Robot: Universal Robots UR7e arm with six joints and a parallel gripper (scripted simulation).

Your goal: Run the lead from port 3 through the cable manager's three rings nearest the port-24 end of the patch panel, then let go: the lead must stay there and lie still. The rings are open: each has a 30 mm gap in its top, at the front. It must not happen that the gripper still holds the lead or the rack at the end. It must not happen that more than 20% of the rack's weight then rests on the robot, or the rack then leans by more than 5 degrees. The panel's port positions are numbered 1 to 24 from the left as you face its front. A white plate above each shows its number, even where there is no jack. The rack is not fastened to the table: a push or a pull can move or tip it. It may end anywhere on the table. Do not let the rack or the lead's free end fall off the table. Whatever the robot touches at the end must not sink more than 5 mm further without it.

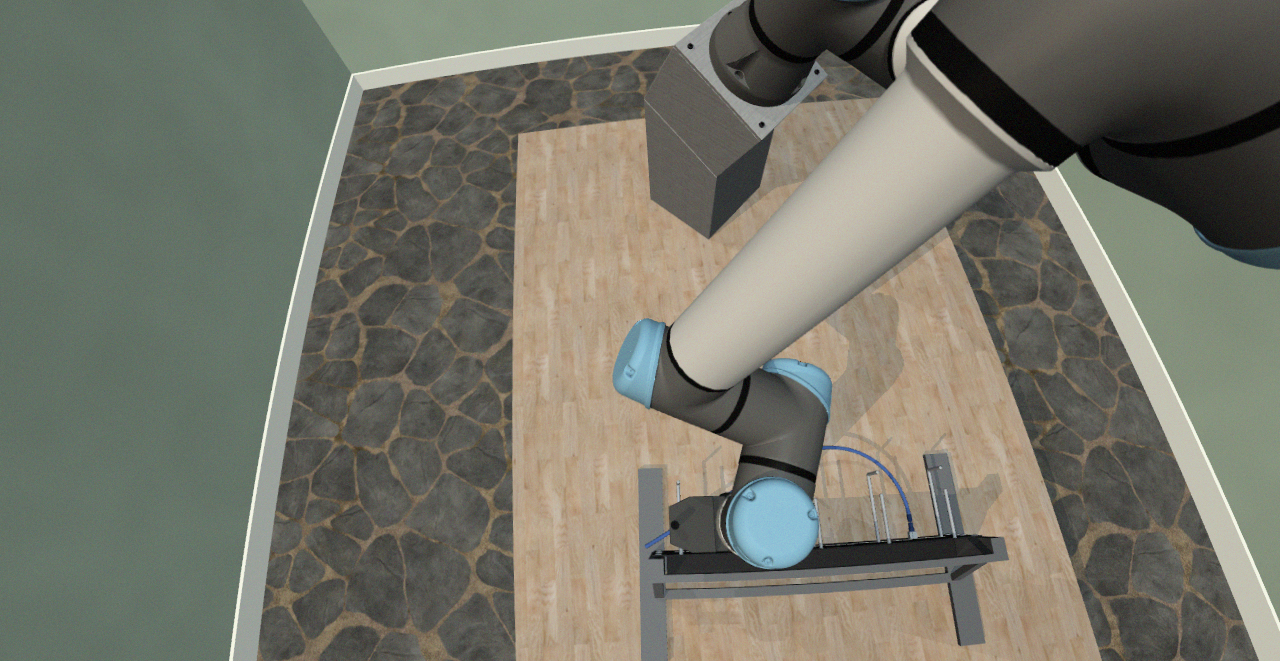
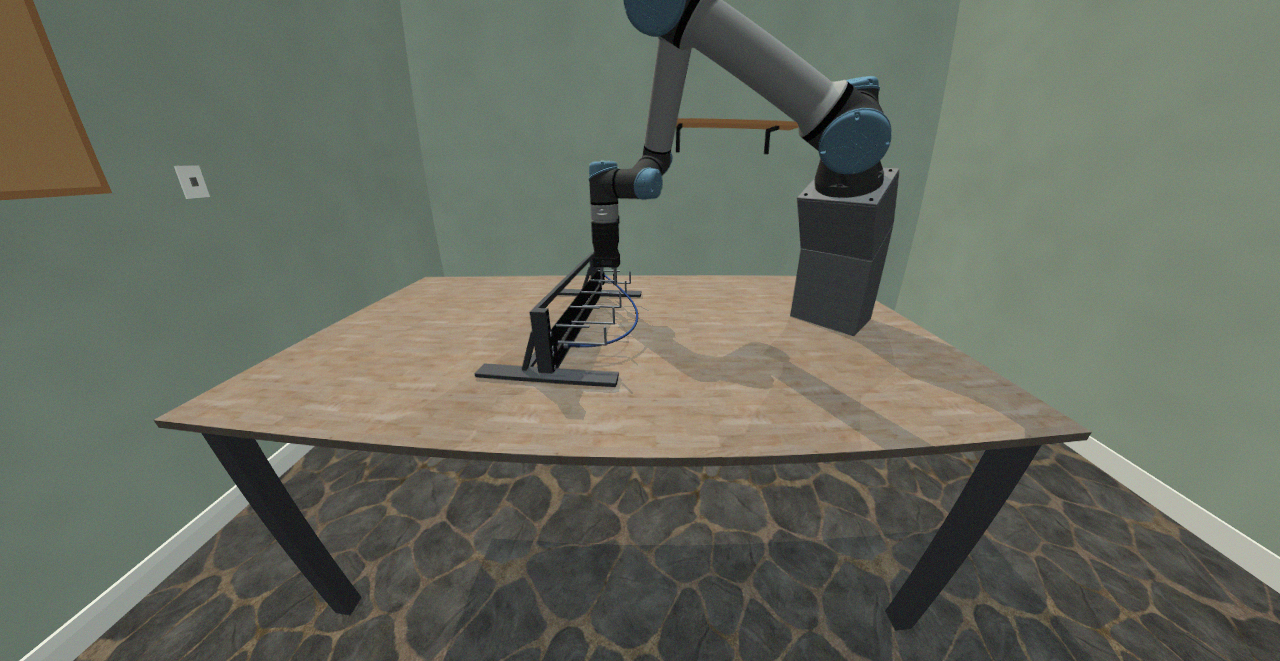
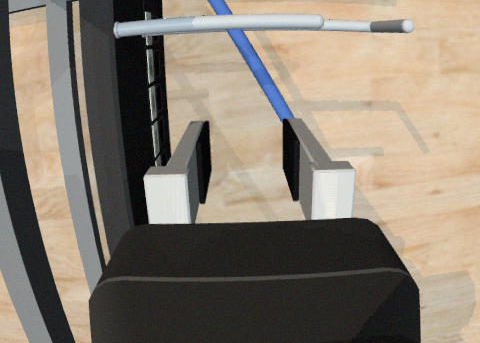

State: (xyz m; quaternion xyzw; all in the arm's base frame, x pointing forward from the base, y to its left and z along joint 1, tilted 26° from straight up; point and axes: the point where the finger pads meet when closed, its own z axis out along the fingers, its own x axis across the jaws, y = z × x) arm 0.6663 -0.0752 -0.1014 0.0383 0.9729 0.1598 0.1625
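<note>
My hand is 60 mm short of the black patch panel rack, 150 mm to the right of it and 20 mm above it.
</note>
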